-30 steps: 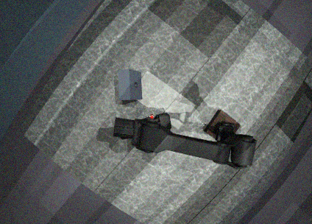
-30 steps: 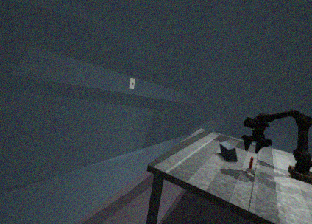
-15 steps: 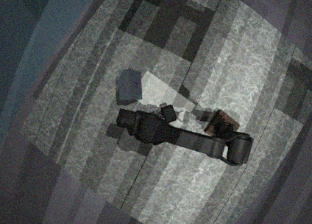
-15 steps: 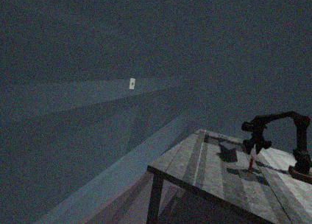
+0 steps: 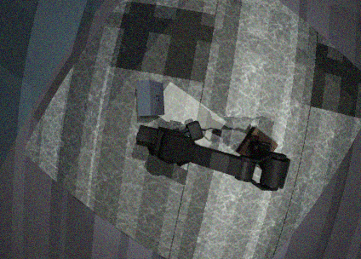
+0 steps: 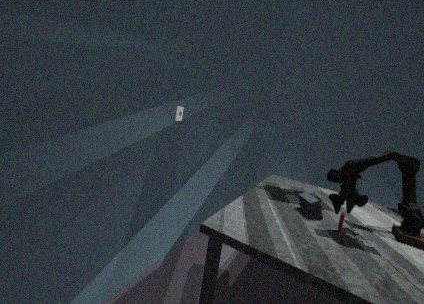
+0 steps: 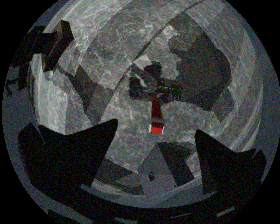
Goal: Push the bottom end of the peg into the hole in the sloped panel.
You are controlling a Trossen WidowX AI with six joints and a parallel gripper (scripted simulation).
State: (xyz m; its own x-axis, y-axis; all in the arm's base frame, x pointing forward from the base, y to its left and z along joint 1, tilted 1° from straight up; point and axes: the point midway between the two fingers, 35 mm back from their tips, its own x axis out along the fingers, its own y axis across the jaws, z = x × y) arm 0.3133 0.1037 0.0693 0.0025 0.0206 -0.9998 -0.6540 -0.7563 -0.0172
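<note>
My gripper tip is now 2 cm above the red peg. From my gripper tip the other things lie so: grey sloped panel: 15 cm ahead, 8 cm to the right, 3 cm below.
</note>
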